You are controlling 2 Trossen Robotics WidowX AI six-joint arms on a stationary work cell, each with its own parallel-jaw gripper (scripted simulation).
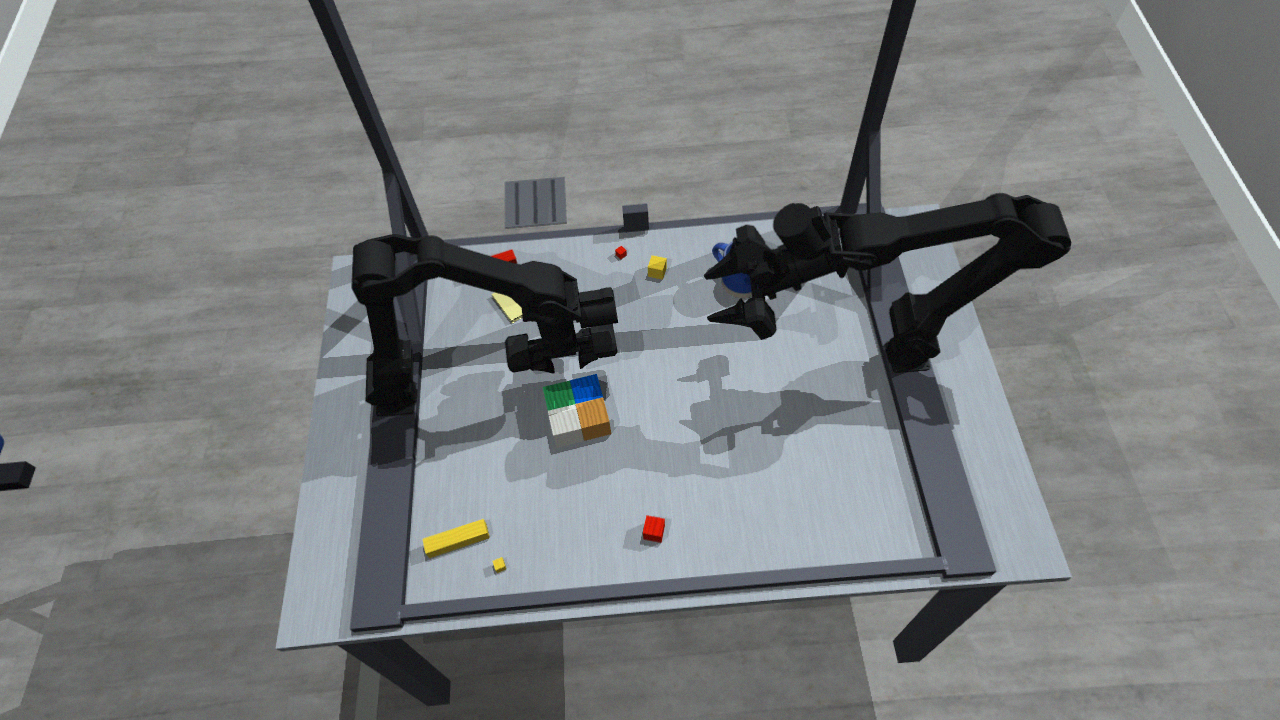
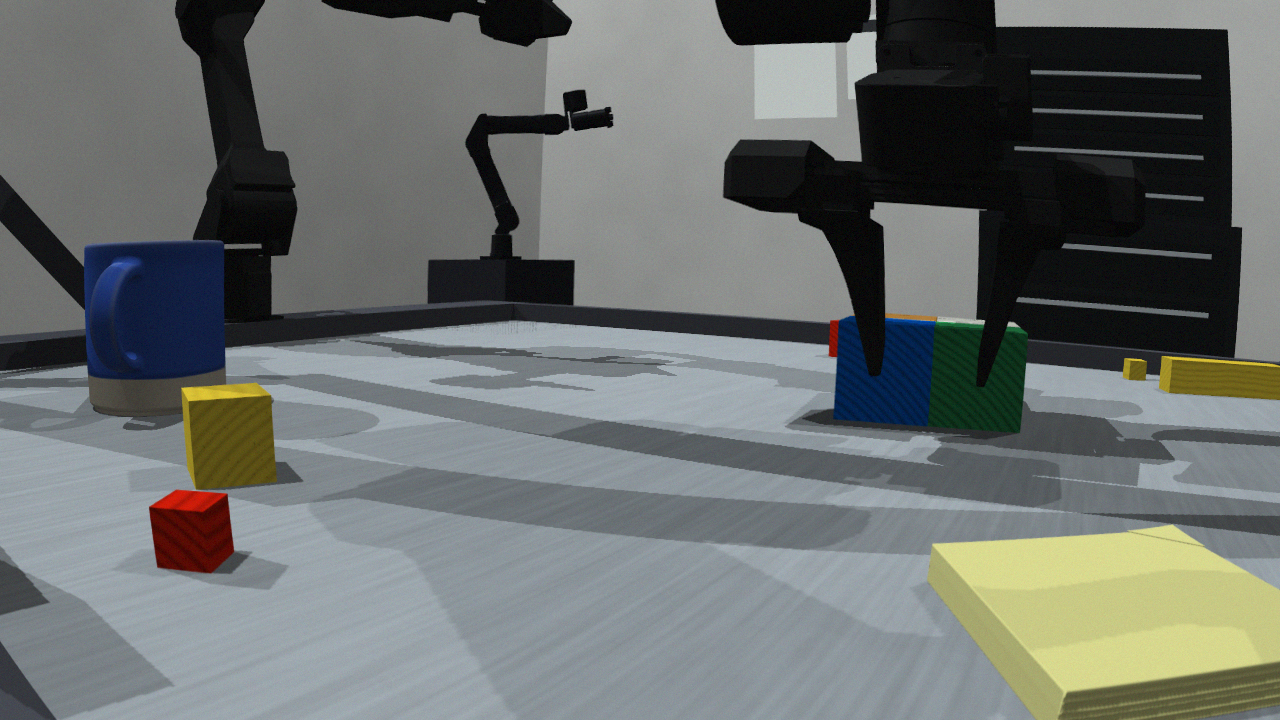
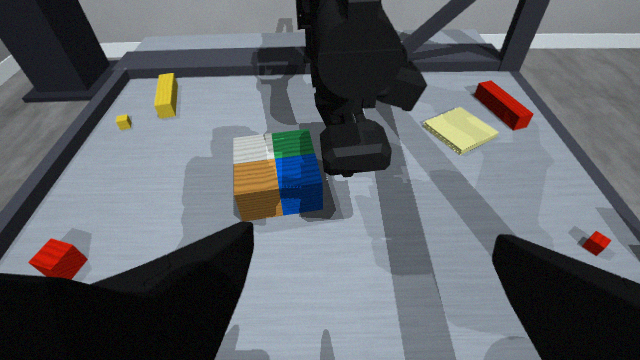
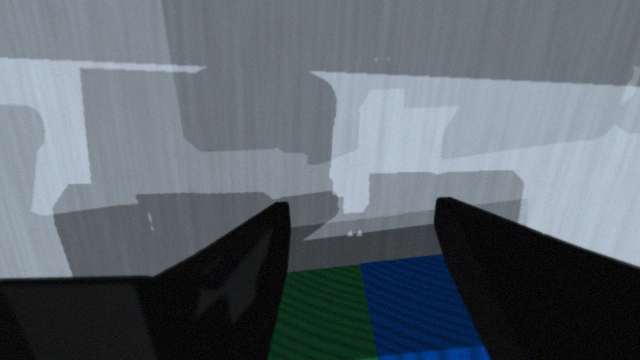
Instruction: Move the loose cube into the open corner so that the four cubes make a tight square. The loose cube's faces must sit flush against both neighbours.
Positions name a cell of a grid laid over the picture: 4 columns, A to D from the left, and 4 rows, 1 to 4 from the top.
Note:
In view: my left gripper (image 2: B1), my right gripper (image 2: C3), a green cube (image 2: C3) and a blue cube (image 2: C3).
The green cube also shows in image 3 (image 3: B2). The blue cube also shows in image 3 (image 3: B3). My left gripper shows as well in image 1 (image 1: C2) and in image 3 (image 3: C3).

